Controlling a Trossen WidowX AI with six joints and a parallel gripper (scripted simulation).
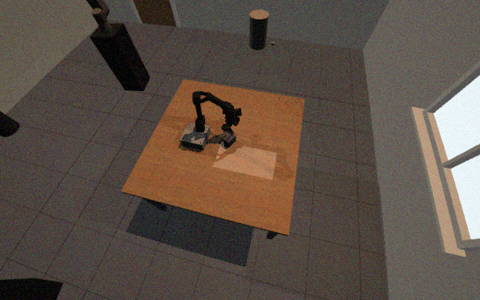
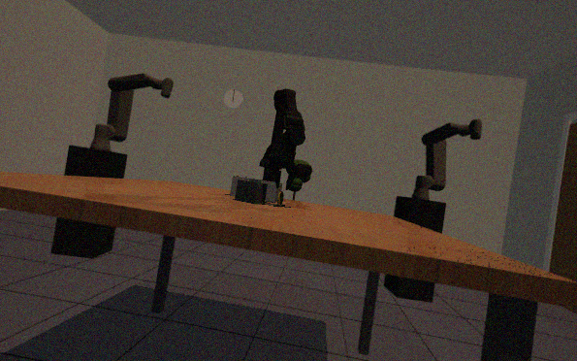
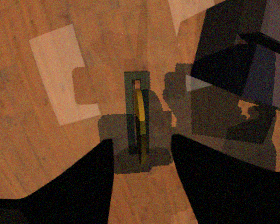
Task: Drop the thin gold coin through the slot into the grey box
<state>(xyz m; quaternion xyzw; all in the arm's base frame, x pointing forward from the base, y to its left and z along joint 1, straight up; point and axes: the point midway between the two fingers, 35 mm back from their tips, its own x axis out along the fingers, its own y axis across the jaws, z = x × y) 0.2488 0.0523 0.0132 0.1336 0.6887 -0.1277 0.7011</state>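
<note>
Right now the gold coin is 4 cm below my gripper tip and 1 cm behind it.
</note>
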